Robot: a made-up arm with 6 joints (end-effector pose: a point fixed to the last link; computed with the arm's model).
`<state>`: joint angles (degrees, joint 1 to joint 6).
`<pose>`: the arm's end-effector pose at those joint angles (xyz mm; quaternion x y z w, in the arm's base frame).
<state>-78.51 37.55 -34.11 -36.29 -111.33 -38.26</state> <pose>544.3 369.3 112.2 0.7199 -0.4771 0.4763 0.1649</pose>
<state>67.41 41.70 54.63 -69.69 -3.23 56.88</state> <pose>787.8 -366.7 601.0 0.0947 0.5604 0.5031 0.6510</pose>
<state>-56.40 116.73 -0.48 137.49 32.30 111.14</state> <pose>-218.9 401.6 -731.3 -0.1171 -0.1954 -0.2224 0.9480</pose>
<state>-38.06 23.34 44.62 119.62 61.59 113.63</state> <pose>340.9 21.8 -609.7 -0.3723 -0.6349 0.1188 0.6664</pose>
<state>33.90 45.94 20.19 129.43 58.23 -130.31</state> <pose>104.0 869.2 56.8 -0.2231 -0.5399 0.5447 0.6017</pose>
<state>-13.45 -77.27 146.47 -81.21 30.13 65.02</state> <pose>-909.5 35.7 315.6 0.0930 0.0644 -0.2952 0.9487</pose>
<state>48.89 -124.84 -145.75 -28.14 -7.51 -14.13</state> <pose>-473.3 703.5 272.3 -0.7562 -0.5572 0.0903 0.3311</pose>
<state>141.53 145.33 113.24 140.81 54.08 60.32</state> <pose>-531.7 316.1 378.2 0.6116 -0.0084 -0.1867 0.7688</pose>
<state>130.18 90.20 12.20 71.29 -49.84 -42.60</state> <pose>-136.8 -18.5 628.4 -0.2787 -0.7159 -0.6318 0.1030</pose>
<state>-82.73 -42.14 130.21 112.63 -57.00 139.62</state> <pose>521.6 -128.5 346.0 0.4600 0.4253 -0.7586 0.1791</pose>
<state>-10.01 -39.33 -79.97 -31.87 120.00 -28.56</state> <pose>-352.8 434.5 687.2 0.4076 -0.6192 0.6551 0.1458</pose>
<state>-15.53 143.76 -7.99 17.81 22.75 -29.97</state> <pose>8.3 -100.3 -253.3 -0.1954 0.8127 -0.3766 0.3994</pose>
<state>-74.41 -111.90 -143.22 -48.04 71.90 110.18</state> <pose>-814.0 -381.9 -373.9 -0.1491 -0.2175 0.0188 0.9644</pose>
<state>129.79 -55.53 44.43 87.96 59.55 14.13</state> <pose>365.2 -115.1 452.7 -0.3848 0.0796 0.8191 0.4178</pose>
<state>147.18 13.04 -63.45 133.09 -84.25 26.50</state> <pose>-497.5 -427.4 633.6 0.0885 0.4283 -0.5850 0.6830</pose>
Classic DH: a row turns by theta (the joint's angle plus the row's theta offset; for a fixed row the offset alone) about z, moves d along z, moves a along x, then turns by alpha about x. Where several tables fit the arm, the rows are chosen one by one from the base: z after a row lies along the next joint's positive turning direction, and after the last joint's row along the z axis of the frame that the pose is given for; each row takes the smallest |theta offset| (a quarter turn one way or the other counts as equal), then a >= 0, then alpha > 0; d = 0 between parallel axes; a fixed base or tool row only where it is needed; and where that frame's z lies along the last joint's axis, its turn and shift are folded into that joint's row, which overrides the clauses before.
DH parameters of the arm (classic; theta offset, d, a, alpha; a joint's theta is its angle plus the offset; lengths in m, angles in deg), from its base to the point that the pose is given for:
base (fixed): 90 0.1913 0 90
joint 1: -90 0.0463 0.1157 -90
joint 2: -90 0.2743 0.0094 -90
joint 3: -90 -0.333 0.2638 -90
joint 4: 90 0.0909 0.0947 -90
joint 5: -90 0.6242 0.1032 -90
joint 6: -46.89 0 -0.0834 0
tool (fixed): 46.89 -0.0418 0 0

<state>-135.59 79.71 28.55 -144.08 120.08 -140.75</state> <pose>607.6 -1131.7 -202.8 -0.9468 0.0159 -0.1209 0.2977</pose>
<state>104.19 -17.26 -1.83 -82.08 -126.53 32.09</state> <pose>-191.5 -911.1 535.2 0.4489 0.7694 0.2181 0.3987</pose>
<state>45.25 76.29 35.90 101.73 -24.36 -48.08</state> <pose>-61.0 694.6 159.1 0.4924 0.7422 -0.4337 0.1363</pose>
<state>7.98 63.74 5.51 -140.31 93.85 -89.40</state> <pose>584.1 1126.3 259.7 -0.0479 -0.1997 0.4013 0.8926</pose>
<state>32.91 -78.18 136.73 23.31 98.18 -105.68</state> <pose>-368.8 602.6 143.7 0.0041 0.1615 0.4741 0.8655</pose>
